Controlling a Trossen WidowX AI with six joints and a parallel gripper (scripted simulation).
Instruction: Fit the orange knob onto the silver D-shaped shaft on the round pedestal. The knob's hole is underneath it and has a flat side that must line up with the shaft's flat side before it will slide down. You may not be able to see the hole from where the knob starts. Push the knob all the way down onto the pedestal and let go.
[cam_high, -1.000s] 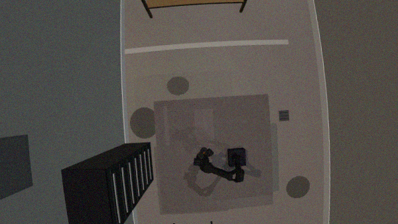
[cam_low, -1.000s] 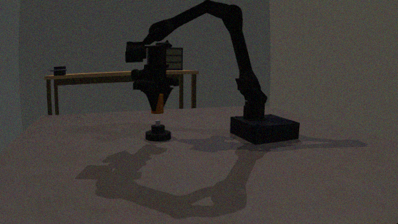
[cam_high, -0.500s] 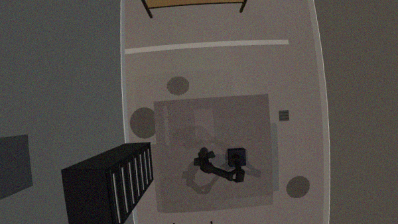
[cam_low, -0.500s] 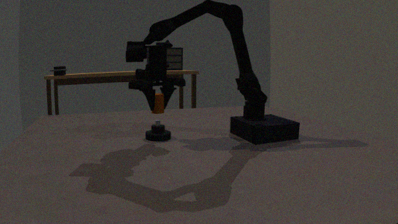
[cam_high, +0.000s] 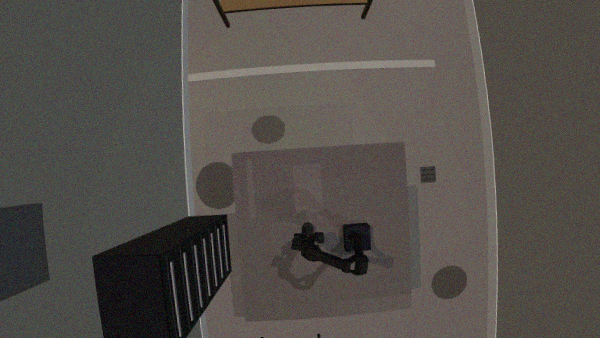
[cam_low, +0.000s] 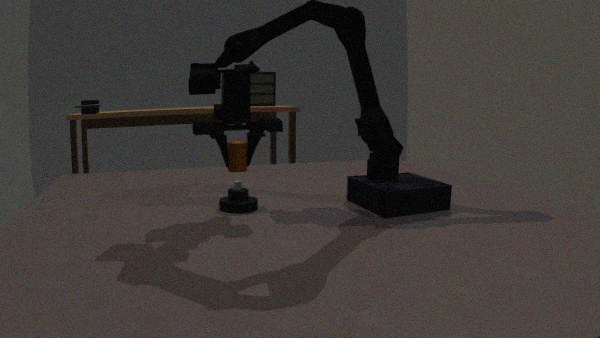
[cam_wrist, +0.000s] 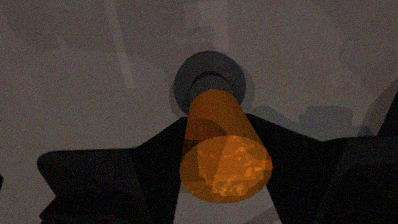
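The dark round pedestal is 60 mm below my gripper tip. The rest, counted from my gripper tip: orange knob: 30 mm above.
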